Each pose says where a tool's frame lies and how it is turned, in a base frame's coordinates. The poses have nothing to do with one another.
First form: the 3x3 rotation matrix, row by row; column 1 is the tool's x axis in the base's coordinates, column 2 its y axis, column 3 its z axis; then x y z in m. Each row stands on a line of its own.
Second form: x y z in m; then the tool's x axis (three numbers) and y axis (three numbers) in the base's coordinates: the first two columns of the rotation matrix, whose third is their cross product. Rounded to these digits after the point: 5 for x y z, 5 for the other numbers. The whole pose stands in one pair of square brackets.
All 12 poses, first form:
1:
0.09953, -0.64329, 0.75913
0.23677, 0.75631, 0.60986
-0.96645, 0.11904, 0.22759
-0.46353, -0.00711, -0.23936
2:
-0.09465, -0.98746, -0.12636
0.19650, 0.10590, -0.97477
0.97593, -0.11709, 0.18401
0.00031, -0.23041, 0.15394
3:
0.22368, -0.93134, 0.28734
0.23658, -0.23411, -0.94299
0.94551, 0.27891, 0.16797
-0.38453, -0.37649, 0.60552
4:
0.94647, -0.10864, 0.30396
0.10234, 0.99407, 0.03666
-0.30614, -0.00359, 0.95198
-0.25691, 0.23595, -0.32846
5:
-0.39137, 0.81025, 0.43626
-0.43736, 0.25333, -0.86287
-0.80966, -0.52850, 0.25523
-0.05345, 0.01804, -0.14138
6:
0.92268, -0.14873, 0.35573
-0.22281, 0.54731, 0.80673
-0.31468, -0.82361, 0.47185
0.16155, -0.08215, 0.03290
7:
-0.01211, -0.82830, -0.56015
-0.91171, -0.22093, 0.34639
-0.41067, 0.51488, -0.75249
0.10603, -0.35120, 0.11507
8:
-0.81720, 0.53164, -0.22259
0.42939, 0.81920, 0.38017
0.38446, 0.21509, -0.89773
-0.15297, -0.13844, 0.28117
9:
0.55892, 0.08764, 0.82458
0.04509, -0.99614, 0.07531
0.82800, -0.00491, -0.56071
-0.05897, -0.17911, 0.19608
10:
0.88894, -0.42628, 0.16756
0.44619, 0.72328, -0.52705
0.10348, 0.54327, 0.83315
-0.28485, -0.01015, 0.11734
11:
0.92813, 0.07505, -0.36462
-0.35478, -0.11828, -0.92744
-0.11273, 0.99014, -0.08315
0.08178, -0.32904, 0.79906
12:
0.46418, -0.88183, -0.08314
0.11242, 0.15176, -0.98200
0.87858, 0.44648, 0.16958
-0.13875, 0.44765, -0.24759
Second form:
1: [-0.46353, -0.00711, -0.23936, 0.09953, 0.23677, -0.96645, -0.64329, 0.75631, 0.11904]
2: [0.00031, -0.23041, 0.15394, -0.09465, 0.19650, 0.97593, -0.98746, 0.10590, -0.11709]
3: [-0.38453, -0.37649, 0.60552, 0.22368, 0.23658, 0.94551, -0.93134, -0.23411, 0.27891]
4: [-0.25691, 0.23595, -0.32846, 0.94647, 0.10234, -0.30614, -0.10864, 0.99407, -0.00359]
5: [-0.05345, 0.01804, -0.14138, -0.39137, -0.43736, -0.80966, 0.81025, 0.25333, -0.52850]
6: [0.16155, -0.08215, 0.03290, 0.92268, -0.22281, -0.31468, -0.14873, 0.54731, -0.82361]
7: [0.10603, -0.35120, 0.11507, -0.01211, -0.91171, -0.41067, -0.82830, -0.22093, 0.51488]
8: [-0.15297, -0.13844, 0.28117, -0.81720, 0.42939, 0.38446, 0.53164, 0.81920, 0.21509]
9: [-0.05897, -0.17911, 0.19608, 0.55892, 0.04509, 0.82800, 0.08764, -0.99614, -0.00491]
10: [-0.28485, -0.01015, 0.11734, 0.88894, 0.44619, 0.10348, -0.42628, 0.72328, 0.54327]
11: [0.08178, -0.32904, 0.79906, 0.92813, -0.35478, -0.11273, 0.07505, -0.11828, 0.99014]
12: [-0.13875, 0.44765, -0.24759, 0.46418, 0.11242, 0.87858, -0.88183, 0.15176, 0.44648]
